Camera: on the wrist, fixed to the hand. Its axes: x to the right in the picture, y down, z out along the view.
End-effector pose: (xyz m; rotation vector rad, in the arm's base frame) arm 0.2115 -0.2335 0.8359 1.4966 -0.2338 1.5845
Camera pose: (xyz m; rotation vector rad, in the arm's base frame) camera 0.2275 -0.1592 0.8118 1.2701 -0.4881 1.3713
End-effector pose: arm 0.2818 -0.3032 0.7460 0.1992 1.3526 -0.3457
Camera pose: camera 0.2207 -0.3495 0.7239 -0.1391 1.3288 -0.1465
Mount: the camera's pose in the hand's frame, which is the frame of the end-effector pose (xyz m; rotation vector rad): 0.0167 -0.0636 -0.0451 -0.3546 -0.0687 -0.0478
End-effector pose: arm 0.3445 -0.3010 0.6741 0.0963 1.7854 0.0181
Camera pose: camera 0.2934 -0.3613 0.6634 -0.1985 1.6896 0.2924
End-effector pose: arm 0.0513 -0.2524 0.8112 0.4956 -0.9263 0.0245
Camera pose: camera 0.1103 -0.2931 0.7763 0.1898 -0.9611 -0.1984
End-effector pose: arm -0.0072 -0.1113 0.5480 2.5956 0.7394 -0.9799
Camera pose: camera -0.0071 -0.0335 0.5655 2.2384 0.8726 -0.8569
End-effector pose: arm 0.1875 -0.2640 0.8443 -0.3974 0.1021 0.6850
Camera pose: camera 0.2424 -0.3163 0.8197 -0.7134 -0.0958 0.6695
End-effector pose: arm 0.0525 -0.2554 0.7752 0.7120 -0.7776 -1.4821
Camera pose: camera 0.0512 -0.2734 0.6975 0.4155 -0.5311 -1.6410
